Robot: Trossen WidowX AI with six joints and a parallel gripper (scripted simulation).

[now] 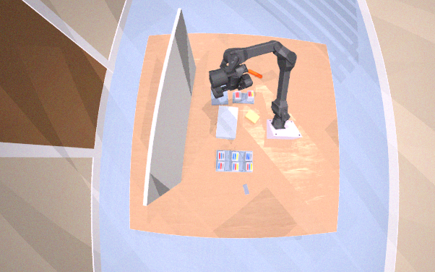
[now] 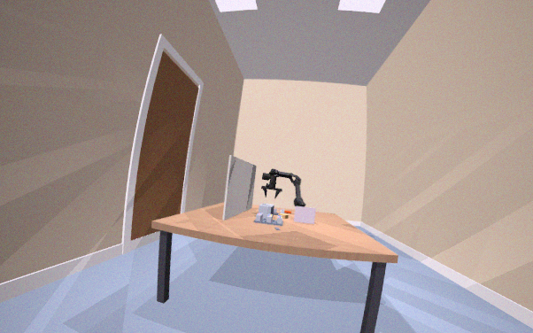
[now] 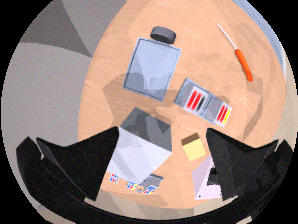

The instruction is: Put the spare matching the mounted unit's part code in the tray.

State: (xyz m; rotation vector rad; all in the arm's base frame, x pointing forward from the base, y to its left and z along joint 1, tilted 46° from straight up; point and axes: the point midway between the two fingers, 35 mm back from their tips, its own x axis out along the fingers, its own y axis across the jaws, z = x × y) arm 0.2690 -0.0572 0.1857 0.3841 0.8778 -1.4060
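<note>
Now: the low grey holder 14 cm below my gripper tip, 9 cm behind it and 2 cm to the right of it. From my gripper tip the other things lie so: flat grey tray 14 cm below, 5 cm to the right, 5 cm ahead; then tall grey panel 25 cm ahead, 9 cm to the left, 8 cm above.
</note>
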